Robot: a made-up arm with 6 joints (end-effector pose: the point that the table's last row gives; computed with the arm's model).
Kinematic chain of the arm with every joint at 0, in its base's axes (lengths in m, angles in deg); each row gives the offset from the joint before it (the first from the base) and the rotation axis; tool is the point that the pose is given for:
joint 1: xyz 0 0 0.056 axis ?
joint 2: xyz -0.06 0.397 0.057 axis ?
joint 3: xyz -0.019 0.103 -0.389 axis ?
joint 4: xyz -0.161 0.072 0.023 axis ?
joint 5: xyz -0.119 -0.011 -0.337 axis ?
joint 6: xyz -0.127 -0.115 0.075 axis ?
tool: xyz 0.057 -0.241 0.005
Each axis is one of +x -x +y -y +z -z.
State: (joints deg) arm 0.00 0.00 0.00 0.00 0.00 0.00
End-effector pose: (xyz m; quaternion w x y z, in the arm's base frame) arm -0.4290 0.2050 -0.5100 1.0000 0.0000 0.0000 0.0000
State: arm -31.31 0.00 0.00 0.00 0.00 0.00
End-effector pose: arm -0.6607 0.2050 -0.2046 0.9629 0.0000 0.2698 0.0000
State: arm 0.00 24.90 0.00 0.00 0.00 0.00
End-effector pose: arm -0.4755 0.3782 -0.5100 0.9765 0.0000 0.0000 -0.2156
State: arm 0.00 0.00 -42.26 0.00 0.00 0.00
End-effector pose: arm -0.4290 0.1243 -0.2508 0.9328 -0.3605 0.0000 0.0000
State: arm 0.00 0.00 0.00 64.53 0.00 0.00
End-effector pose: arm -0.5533 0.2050 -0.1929 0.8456 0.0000 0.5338 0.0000
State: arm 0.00 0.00 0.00 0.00 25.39 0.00
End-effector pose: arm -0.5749 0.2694 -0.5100 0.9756 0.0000 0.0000 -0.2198
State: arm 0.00 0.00 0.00 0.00 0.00 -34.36
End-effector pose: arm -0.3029 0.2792 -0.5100 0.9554 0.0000 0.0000 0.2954
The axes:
joint 1: -y
joint 2: -z
joint 3: +x
joint 4: +y
joint 5: -z
joint 6: -z

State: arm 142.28 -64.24 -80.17 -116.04 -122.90 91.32
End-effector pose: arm 0.4249 0.5317 -0.1227 0.7233 0.6778 0.1058 -0.0785
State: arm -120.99 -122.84 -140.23 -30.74 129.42 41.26
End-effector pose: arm -0.5629 0.4398 -0.1291 0.5644 0.4804 0.1412 -0.6563
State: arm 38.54 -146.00 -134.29 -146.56 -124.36 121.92
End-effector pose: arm 0.0753 -0.0677 -0.3781 0.8945 -0.1406 0.0772 -0.4173
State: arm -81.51 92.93 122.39 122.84 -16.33 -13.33
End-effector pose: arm -0.6487 0.7668 -0.0806 0.5618 0.7824 0.2670 0.0310
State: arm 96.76 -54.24 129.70 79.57 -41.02 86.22
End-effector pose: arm 0.7791 0.0767 -0.2941 0.7141 -0.2900 0.2600 0.5817
